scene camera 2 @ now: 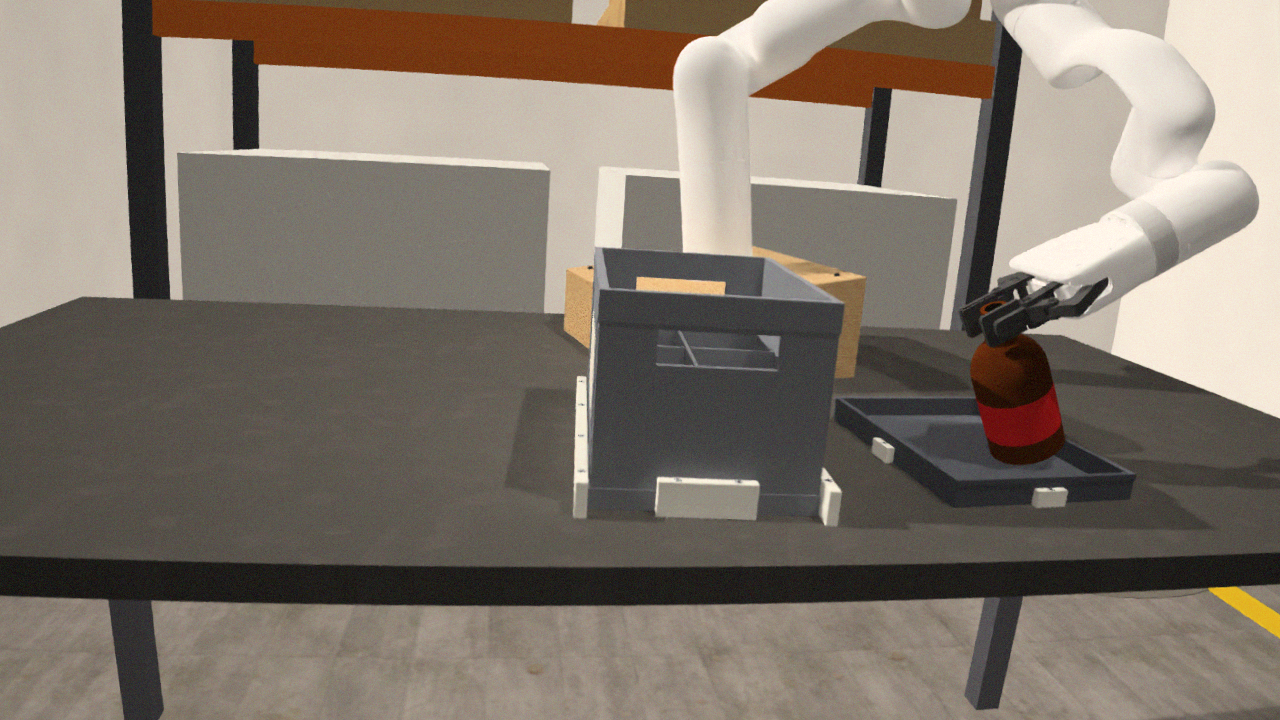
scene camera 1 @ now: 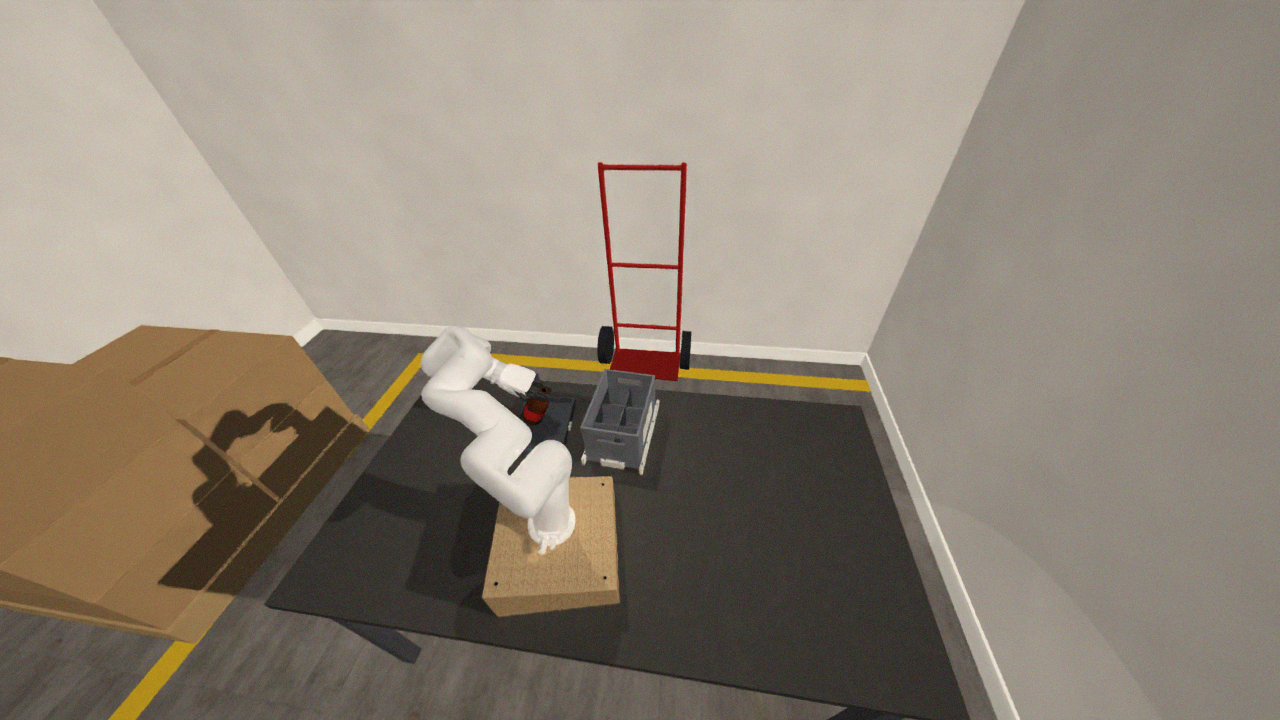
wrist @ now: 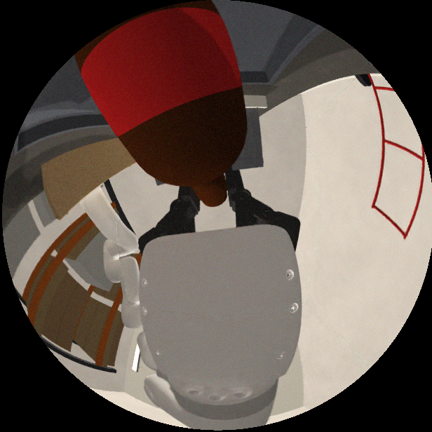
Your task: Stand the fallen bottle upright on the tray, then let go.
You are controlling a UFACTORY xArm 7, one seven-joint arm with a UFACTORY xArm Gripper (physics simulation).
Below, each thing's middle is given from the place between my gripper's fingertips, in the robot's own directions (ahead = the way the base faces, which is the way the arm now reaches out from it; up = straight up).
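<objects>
There is the brown bottle [scene camera 2: 1013,385], and as I see it, it sits 5 cm below my hand and 6 cm to the left of it.
</objects>
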